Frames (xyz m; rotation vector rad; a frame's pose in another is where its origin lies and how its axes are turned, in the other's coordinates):
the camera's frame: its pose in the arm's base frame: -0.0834 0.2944 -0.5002 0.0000 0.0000 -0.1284
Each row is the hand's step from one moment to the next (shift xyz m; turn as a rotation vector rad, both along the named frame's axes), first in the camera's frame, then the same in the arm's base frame.
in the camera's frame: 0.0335 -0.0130 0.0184 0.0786 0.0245 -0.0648
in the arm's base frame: 0.0316 -0.0172 0.0184 0.0811 0.0142 -0.0648
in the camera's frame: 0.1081 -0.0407 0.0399 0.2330 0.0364 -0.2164
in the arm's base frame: 0.1020 -0.0542 0.0399 0.2357 0.0063 -0.2164
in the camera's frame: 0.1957 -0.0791 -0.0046 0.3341 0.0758 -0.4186
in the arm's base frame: 0.1840 -0.1035 -0.0046 0.3411 0.0324 -0.4186
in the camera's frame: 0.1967 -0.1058 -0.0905 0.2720 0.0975 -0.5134
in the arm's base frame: 0.1815 -0.1301 -0.0905 0.2822 0.0619 -0.5134
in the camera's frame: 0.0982 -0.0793 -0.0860 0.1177 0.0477 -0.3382
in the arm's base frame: 0.0872 -0.0912 -0.0860 0.1228 0.0322 -0.3382
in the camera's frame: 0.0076 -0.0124 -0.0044 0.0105 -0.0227 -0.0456
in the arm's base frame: 0.0059 -0.0133 -0.0044 0.0075 -0.0239 -0.0456
